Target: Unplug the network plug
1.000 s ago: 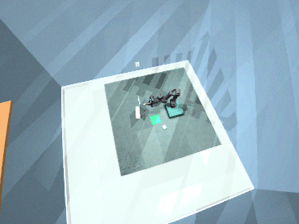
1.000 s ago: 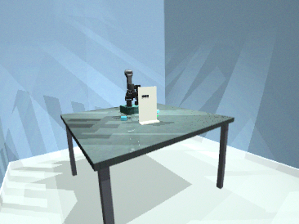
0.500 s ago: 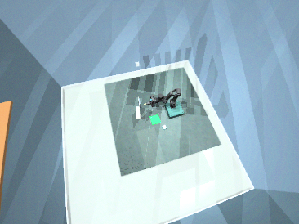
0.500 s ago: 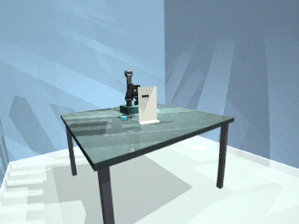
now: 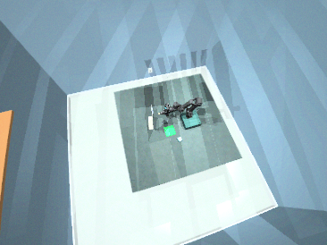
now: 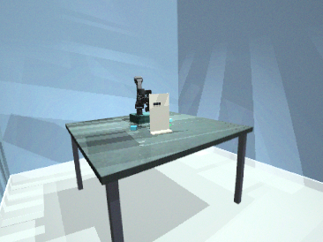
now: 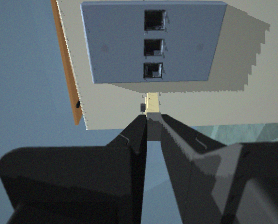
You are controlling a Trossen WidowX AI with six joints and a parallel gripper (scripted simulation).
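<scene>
Now: the green marked square 80 mm behind my gripper tip, 150 mm to the left of it and 240 mm below it. Round my gripper tip: upright panel (90 mm ahead, 30 mm to the right, 100 mm below); pale yellow network plug (10 mm ahead).
</scene>
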